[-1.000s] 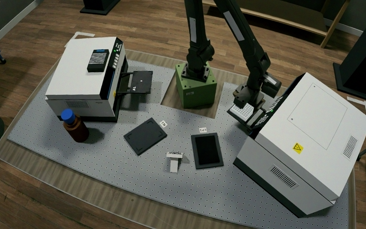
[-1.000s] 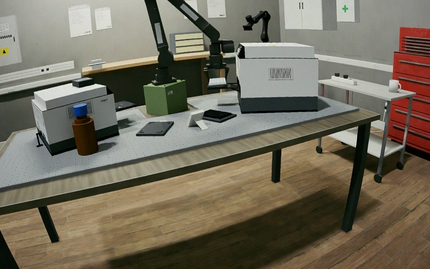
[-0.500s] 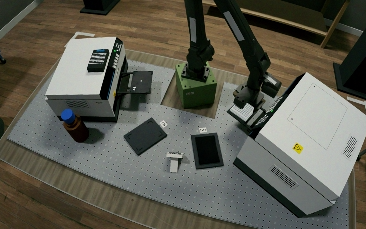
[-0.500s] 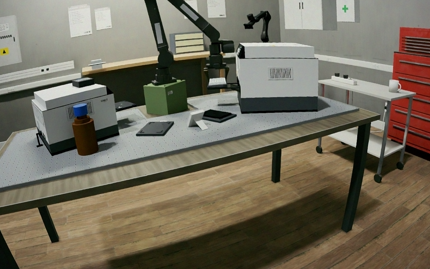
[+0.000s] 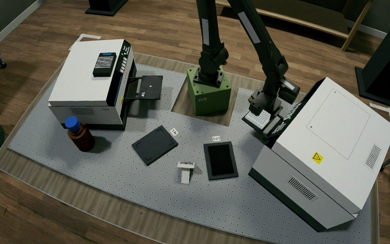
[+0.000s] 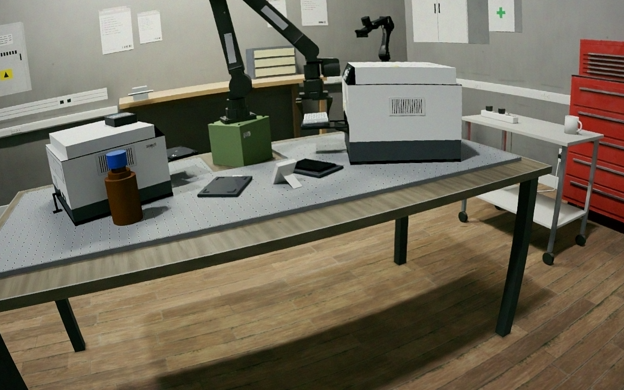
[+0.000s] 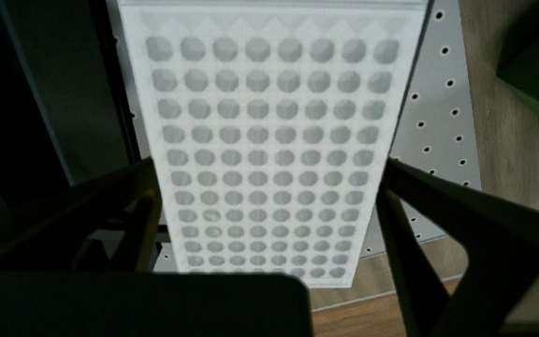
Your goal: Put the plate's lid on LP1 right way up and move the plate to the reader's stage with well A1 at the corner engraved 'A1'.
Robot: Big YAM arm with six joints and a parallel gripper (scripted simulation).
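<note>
Right now the well plate is right at my hand. The rest, counted from my hand: LP1 pad: 20 cm ahead, 12 cm to the right, 12 cm below; then dark lid: 20 cm ahead, 12 cm to the right, 11 cm below; then N1 nest: 21 cm ahead, 40 cm to the right, 12 cm below.
</note>
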